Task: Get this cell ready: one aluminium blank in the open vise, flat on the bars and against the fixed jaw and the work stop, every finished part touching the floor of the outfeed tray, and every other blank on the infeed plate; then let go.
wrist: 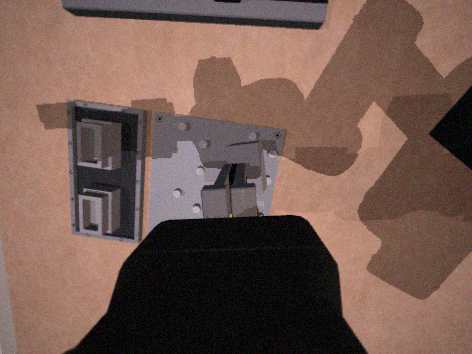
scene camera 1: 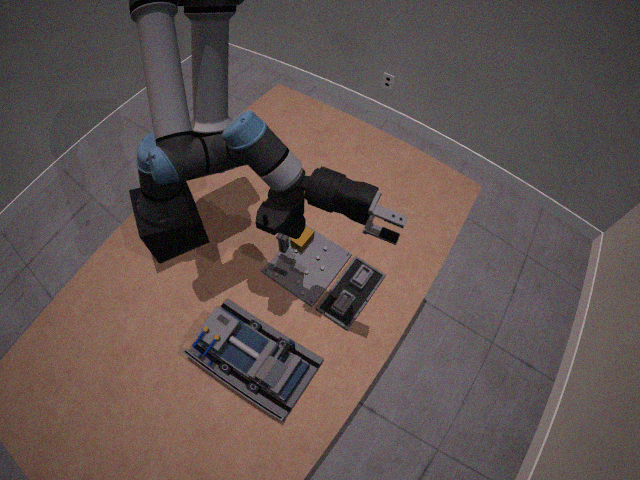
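Where they show: end effector, tool point: (wrist: 234, 183) (scene camera 1: 283, 245); arm's base, origin of the base link: (scene camera 1: 163, 206).
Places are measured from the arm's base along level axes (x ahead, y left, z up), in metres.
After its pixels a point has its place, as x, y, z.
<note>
My gripper (scene camera 1: 282, 243) (wrist: 233, 168) {0.365, 0.033, 0.014} points down over the infeed plate (scene camera 1: 336, 259) {0.474, 0.121, -0.128} (wrist: 170, 172) {0.460, 0.050, -0.128}, its fingers together with no part seen between them. A grey blank (wrist: 246, 151) {0.355, 0.022, -0.088} sits on the plate beyond the fingertips; how far below them it is, I cannot tell. A yellow block (scene camera 1: 303, 238) {0.372, 0.124, -0.093} stands at the plate's upper edge in the scene view, mostly hidden in the wrist view. Two pocketed grey parts (wrist: 112, 150) {0.525, 0.015, -0.111} (wrist: 113, 210) {0.540, 0.097, -0.114} lie in the outfeed tray (scene camera 1: 374, 290) {0.605, 0.078, -0.124} (wrist: 142, 175) {0.500, 0.053, -0.129}. The vise (scene camera 1: 262, 360) {0.439, -0.229, -0.040} shows grey jaws; whether a blank lies between them I cannot tell.
The bracket's second gripper (scene camera 1: 391, 227) sticks out to the right above the table. Round pins (scene camera 1: 325, 249) {0.435, 0.133, -0.121} (wrist: 177, 193) {0.450, 0.078, -0.120} rise from the plate. Yellow-topped blue posts (scene camera 1: 211, 345) {0.320, -0.256, -0.027} stand at the vise's left end. The black robot base (scene camera 1: 170, 222) {0.065, -0.040, 0.016} stands at the left.
</note>
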